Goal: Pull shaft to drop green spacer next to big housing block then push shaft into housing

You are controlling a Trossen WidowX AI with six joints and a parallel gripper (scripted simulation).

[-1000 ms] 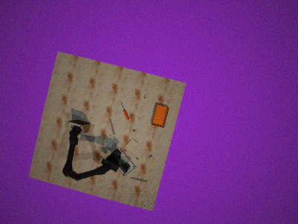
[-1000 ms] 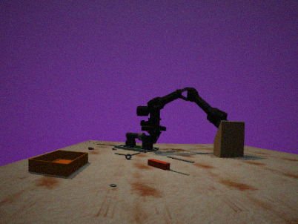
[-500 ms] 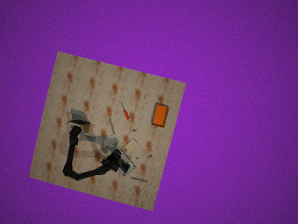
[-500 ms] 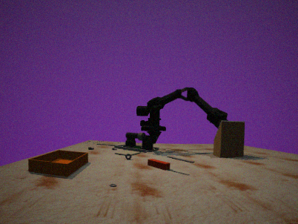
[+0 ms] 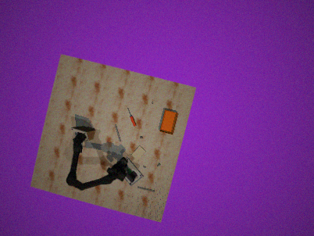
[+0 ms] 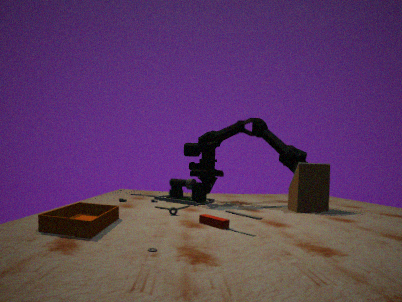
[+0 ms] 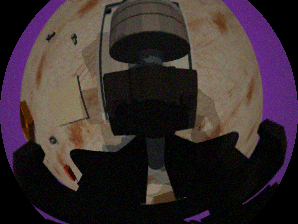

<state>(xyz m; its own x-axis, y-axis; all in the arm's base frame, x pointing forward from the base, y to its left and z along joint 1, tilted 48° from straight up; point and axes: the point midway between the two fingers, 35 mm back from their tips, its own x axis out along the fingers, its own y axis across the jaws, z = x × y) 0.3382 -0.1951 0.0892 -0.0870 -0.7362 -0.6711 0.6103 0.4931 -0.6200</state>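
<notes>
The shaft lies 60 mm ahead of my gripper tip, 40 mm to the right of it and 40 mm above it. Also, from my gripper tip: red-handled screwdriver (430 mm to the left, 40 mm below, 10 mm ahead); green spacer (90 mm ahead, 70 mm to the right, 30 mm below); orange tray (450 mm to the left, 350 mm ahead, 30 mm below).
</notes>
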